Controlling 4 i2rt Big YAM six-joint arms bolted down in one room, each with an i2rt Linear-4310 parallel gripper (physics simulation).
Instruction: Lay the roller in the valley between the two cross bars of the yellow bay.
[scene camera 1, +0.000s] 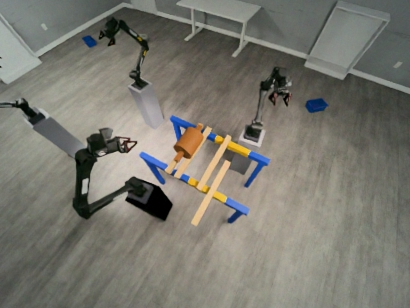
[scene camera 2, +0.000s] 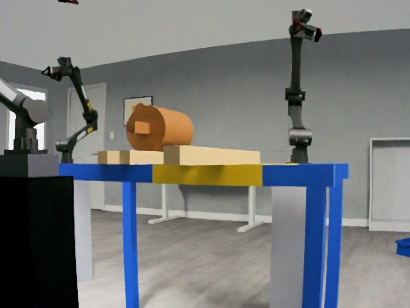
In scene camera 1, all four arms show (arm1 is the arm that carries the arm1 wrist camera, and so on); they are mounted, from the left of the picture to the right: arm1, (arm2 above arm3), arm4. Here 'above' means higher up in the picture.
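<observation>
The orange roller (scene camera 1: 189, 143) (scene camera 2: 175, 127) lies on two left cross bars (scene camera 1: 192, 158), over the frame's left blue part. The yellow bay shows as yellow rail stretches (scene camera 1: 238, 148) (scene camera 2: 210, 175). One cross bar (scene camera 1: 215, 161) spans both rails there. Another bar (scene camera 1: 207, 200) crosses the near yellow stretch and juts out in front; its far end shows short of the far rail. Arm3's gripper (scene camera 1: 132, 145) is open, left of the roller, not touching it. Arm2's gripper (scene camera 1: 105, 39) is open at the back left. Arm4's gripper (scene camera 1: 280, 101) is open, right of the frame. Arm1's gripper does not show.
The blue frame rail (scene camera 1: 154, 161) (scene camera 2: 300, 175) stands between the arms' pedestals. Blue bins (scene camera 1: 316, 105) (scene camera 1: 89, 41) lie on the floor. A white table (scene camera 1: 220, 9) stands at the back. In scene camera 2, a gripper tip shows at the top edge.
</observation>
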